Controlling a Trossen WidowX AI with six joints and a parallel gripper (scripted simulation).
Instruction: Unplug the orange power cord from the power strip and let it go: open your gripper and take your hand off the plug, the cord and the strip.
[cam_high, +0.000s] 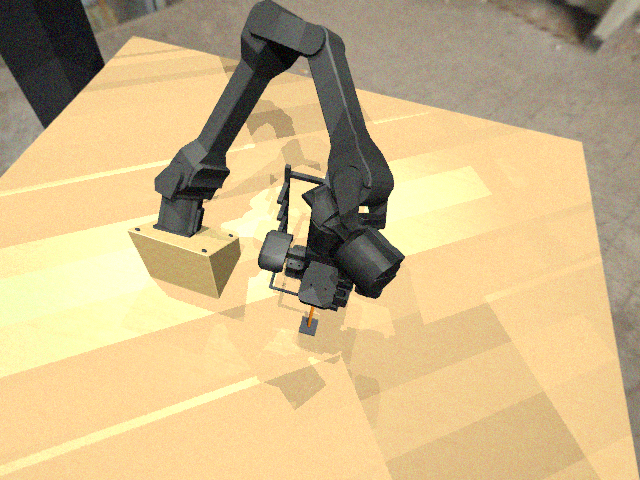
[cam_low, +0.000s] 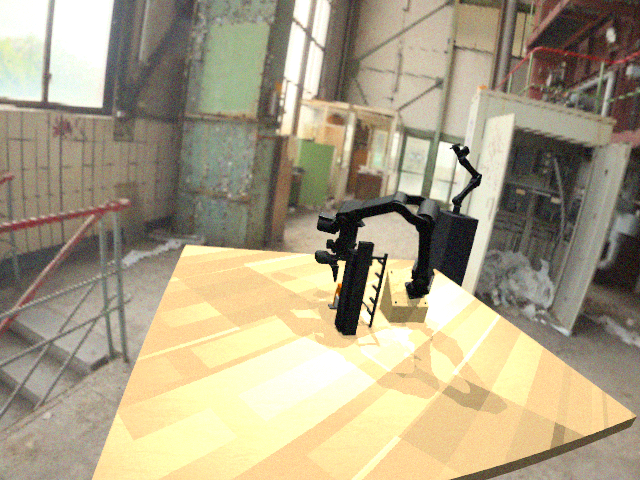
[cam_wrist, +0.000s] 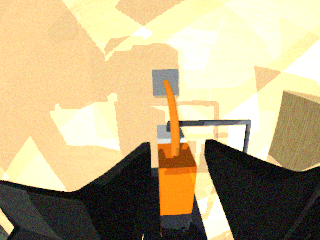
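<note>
Right now my gripper tip is 60 mm to the right of the orange plug and 10 mm above it. Also, from my gripper tip: plate 30 mm to the right, 110 mm below.
</note>
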